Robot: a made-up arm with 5 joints. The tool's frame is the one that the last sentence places.
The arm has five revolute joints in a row. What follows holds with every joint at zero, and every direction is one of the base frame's. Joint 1 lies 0.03 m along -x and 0.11 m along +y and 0.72 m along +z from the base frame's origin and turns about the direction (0.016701, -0.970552, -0.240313). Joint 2 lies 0.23 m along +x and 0.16 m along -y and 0.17 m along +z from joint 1 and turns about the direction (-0.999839, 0.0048, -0.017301). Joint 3 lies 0.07 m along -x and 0.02 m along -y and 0.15 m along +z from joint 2 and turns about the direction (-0.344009, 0.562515, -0.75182). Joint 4 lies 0.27 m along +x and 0.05 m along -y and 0.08 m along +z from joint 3 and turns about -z. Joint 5 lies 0.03 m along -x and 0.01 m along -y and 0.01 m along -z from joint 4 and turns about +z. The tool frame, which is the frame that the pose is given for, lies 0.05 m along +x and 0.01 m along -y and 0.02 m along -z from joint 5; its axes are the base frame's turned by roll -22.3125, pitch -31.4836 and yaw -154.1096 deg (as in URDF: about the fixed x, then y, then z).
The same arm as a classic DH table. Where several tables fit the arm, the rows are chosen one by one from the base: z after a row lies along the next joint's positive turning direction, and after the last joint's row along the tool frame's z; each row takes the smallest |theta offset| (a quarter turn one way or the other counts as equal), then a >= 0, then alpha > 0; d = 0 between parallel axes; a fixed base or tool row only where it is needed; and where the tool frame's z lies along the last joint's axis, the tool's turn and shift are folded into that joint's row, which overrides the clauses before.
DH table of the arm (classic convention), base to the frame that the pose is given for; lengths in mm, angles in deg. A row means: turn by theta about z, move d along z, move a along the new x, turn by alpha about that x. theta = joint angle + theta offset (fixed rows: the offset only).
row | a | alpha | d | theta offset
base (fixed) | -28.1 | 103.9 | 692.6 | 0.99
joint 1 | -199.3 | 90.99 | 0.5 | -88.73
joint 2 | -74.6 | 68.92 | -113.1 | 66.98
joint 3 | -204.3 | 41.25 | -420.9 | 65.71
joint 4 | 31.6 | 180 | 0 | 13.01
joint 5 | -0.9 | -37.91 | -224.7 | 59.3
tool (fixed) | 0 | 0 | 83 | -58.2

